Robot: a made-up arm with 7 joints.
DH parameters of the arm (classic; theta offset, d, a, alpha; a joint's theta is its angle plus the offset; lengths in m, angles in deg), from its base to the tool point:
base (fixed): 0 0 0 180
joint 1: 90 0.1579 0.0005 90
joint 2: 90 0.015 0.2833 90
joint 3: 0 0.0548 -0.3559 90
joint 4: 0 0.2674 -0.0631 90
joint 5: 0 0.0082 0.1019 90
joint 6: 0 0.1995 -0.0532 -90
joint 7: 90 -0.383 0.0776 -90
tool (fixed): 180 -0.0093 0 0
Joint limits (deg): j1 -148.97..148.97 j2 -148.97..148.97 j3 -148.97..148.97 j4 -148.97..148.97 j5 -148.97..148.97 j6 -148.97..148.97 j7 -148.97..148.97
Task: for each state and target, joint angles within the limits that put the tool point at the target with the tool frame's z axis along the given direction. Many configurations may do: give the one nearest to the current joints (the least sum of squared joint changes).
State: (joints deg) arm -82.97 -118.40 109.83 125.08 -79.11 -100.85 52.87
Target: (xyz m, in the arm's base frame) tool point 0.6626 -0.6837 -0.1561 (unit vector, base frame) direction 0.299 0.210 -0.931
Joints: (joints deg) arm -56.54 -103.10 105.41 89.60 -82.10 -68.43 67.50
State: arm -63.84 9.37 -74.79 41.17 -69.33 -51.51 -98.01
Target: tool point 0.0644 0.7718 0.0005 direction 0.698 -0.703 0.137
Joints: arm -90.90 -15.82 -88.33 29.83 -78.86 -48.52 -109.48
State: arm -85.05 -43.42 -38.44 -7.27 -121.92 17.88 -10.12
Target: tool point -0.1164 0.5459 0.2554 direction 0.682 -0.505 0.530
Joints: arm -101.19 -43.18 -50.83 9.27 -135.68 44.18 -8.26
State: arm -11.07 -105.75 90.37 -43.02 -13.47 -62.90 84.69
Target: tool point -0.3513 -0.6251 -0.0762 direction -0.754 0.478 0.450
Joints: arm -1.81 -55.68 96.66 -56.30 -1.23 -49.66 49.34
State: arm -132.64 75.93 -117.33 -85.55 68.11 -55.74 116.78
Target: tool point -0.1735 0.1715 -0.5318 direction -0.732 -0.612 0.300
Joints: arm -100.22 40.71 -96.66 -77.61 52.75 -44.29 110.63
